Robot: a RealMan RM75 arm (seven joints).
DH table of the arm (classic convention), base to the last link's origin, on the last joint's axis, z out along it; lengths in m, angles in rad. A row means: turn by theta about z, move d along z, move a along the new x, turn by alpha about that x. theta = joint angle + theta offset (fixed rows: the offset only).
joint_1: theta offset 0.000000; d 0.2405; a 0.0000; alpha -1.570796
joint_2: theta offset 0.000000; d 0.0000; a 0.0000; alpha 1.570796
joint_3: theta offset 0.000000; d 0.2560; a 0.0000; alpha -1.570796
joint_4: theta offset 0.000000; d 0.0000; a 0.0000; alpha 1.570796
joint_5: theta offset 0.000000; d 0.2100; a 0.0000; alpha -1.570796
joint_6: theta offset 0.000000; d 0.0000; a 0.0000; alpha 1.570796
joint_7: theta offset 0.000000; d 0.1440; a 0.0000; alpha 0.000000
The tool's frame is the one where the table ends.
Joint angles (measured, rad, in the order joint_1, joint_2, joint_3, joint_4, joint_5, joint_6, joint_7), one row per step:
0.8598 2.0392 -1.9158 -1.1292 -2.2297 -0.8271 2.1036
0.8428 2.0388 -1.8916 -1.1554 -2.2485 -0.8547 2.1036
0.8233 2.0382 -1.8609 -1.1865 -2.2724 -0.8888 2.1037
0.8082 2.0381 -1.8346 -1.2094 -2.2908 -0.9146 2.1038
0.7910 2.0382 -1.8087 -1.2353 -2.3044 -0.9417 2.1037
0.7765 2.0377 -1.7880 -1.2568 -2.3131 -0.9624 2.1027
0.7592 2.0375 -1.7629 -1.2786 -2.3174 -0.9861 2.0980
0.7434 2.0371 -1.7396 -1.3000 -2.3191 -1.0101 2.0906
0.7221 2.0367 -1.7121 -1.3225 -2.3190 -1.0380 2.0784
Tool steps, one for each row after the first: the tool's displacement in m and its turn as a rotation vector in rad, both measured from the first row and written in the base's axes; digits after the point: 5 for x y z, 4 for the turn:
0.00153 0.00020 0.00589 0.0052 -0.0018 -0.0055
0.00364 0.00094 0.01364 0.0140 -0.0055 -0.0126
0.00567 0.00204 0.02021 0.0233 -0.0072 -0.0208
0.00764 0.00227 0.02685 0.0301 -0.0055 -0.0308
0.00933 0.00242 0.03253 0.0362 -0.0026 -0.0387
0.01195 0.00243 0.03890 0.0407 0.0030 -0.0503
0.01418 0.00202 0.04497 0.0429 0.0076 -0.0581
0.01857 0.00126 0.05193 0.0443 0.0120 -0.0695

